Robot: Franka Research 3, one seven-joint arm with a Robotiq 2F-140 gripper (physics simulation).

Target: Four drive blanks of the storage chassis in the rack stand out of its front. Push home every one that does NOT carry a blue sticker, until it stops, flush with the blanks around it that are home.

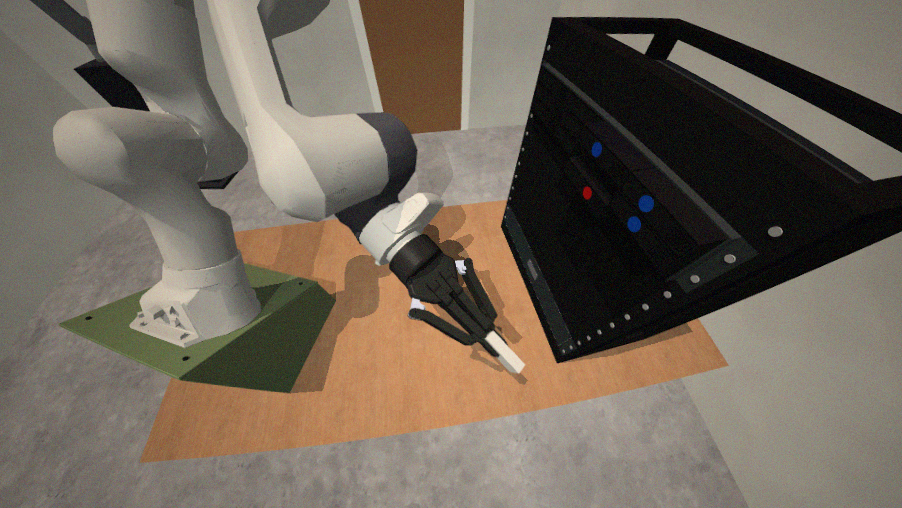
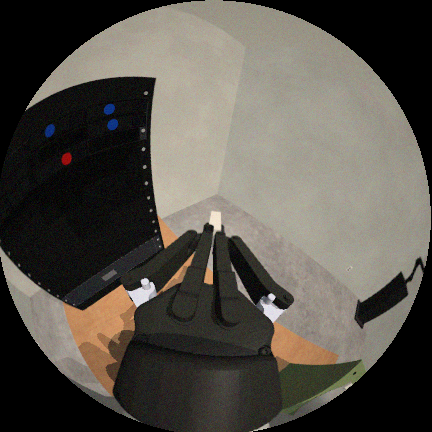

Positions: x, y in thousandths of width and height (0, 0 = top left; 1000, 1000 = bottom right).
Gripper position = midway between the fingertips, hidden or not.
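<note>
A black rack (image 1: 715, 389) stands in the scene, and image 2 shows the rack too (image 2: 198, 494). The gripper (image 1: 574, 725) is visible as well, and it also appears in image 2 (image 2: 497, 506).
</note>
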